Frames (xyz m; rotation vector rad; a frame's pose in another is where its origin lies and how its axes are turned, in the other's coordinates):
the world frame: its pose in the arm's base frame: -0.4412 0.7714 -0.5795 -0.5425 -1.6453 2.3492
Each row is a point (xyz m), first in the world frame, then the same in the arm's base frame.
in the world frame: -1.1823 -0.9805 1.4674
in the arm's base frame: -0.0136 -0.5972 0.9879
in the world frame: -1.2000 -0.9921 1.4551
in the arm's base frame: 0.0073 -0.5894 0.9980
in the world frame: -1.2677 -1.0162 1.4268
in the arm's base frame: 0.0798 -0.5829 1.0236
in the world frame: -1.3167 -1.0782 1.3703
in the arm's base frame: 0.1462 -0.5319 1.0729
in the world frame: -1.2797 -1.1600 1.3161
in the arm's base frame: 0.1330 -0.4429 1.1267
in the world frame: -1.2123 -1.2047 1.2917
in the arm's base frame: 0.0808 -0.3805 1.1497
